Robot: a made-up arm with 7 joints.
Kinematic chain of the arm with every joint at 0, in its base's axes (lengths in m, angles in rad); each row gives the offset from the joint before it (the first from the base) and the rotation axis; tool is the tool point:
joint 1: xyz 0 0 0 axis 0 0.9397 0.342
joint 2: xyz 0 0 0 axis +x
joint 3: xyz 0 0 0 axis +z
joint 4: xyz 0.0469 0 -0.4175 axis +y
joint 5: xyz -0.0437 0 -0.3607 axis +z
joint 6: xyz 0 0 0 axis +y
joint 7: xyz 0 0 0 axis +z
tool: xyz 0 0 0
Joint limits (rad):
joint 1: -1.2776..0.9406
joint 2: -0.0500..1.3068
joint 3: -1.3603..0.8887
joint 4: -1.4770..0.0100
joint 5: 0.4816..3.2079
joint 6: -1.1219..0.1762
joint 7: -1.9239..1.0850
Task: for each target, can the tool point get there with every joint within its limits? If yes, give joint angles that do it. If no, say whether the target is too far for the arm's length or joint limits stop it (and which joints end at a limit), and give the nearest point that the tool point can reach.
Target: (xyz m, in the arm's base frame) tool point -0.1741 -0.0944 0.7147
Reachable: no: joint limits stop it (at a limit: joint 1, joint 2, joint 4) | nearest point 0.2033 0.3955 0.4568 | short by 0.670 m
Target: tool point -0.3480 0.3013 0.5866
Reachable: no: joint limits stop it (at a limit: joint 1, joint 2, joint 3, joint 4) | nearest point 0.1015 0.4689 0.4197 | short by 0.508 m
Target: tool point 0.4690 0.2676 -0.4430
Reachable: yes | joints -0.3133 0.1556 0.6469 -1.1755 2.5354 0.0544 -0.7666
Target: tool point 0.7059 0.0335 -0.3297
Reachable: yes | joints -0.9903 0.3746 -0.7052 -0.4245 0.9362 -0.6390 0.6849
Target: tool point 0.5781 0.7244 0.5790
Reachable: no: too far | nearest point 0.4102 0.5349 0.3444 | short by 0.345 m
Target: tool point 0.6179 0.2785 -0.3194
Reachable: yes | joints -0.6059 0.5872 -0.0408 -0.8277 2.8413 -0.3478 0.3203
